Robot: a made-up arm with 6 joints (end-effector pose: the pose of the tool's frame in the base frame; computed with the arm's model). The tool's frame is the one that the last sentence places. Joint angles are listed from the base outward.
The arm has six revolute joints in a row. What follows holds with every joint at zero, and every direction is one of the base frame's. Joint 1 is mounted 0.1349 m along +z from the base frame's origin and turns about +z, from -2.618 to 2.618 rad. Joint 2 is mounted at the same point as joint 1 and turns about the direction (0.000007, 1, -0.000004), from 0 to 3.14 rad. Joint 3 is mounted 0.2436 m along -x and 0.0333 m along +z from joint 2 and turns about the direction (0.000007, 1, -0.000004), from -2.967 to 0 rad. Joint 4 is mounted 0.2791 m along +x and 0.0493 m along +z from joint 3 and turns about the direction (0.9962, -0.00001, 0.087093), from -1.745 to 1.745 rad. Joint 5 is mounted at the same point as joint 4 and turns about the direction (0.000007, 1, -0.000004), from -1.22 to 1.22 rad. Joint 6 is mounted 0.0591 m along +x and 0.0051 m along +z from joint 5 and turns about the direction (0.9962, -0.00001, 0.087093), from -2.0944 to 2.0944 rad. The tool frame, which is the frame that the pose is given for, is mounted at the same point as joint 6; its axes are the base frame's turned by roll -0.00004, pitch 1.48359 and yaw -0.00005 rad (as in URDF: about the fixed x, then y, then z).
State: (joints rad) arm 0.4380 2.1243 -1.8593 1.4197 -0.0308 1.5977
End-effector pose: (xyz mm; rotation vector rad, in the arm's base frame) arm 450.9 209.2 288.9 -2.1962 -0.6039 -1.8957
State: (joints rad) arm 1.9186 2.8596 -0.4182 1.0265 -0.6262 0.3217
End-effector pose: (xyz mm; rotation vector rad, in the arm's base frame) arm 14.2 48.1 -93.6 -0.9797 2.3714 -0.5430
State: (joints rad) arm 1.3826 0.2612 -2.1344 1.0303 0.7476 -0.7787
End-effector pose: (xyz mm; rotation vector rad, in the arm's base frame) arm -100.3 -341.5 529.8 -0.5840 -0.3597 1.4535
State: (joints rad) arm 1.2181 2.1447 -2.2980 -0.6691 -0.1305 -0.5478
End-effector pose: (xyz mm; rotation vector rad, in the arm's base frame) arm 162.8 456.1 432.6 -1.1749 0.3609 0.0543
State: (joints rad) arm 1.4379 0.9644 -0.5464 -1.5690 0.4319 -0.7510
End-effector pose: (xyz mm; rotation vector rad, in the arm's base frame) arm 53.1 209.3 268.3 -1.9772 -0.3046 -0.9938
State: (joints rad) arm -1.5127 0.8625 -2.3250 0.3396 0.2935 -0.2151
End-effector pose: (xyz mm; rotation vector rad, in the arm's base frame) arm -2.1 134.7 680.8 0.1633 0.2981 -1.3750
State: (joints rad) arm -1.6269 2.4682 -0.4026 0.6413 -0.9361 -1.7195
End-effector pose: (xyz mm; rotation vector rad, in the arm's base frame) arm -36.5 -141.4 -55.7 -0.5641 -2.5618 0.6263
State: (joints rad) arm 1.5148 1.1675 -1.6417 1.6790 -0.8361 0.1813
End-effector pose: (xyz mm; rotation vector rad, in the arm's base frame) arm 54.7 194.3 560.5 1.2705 1.2169 2.3493
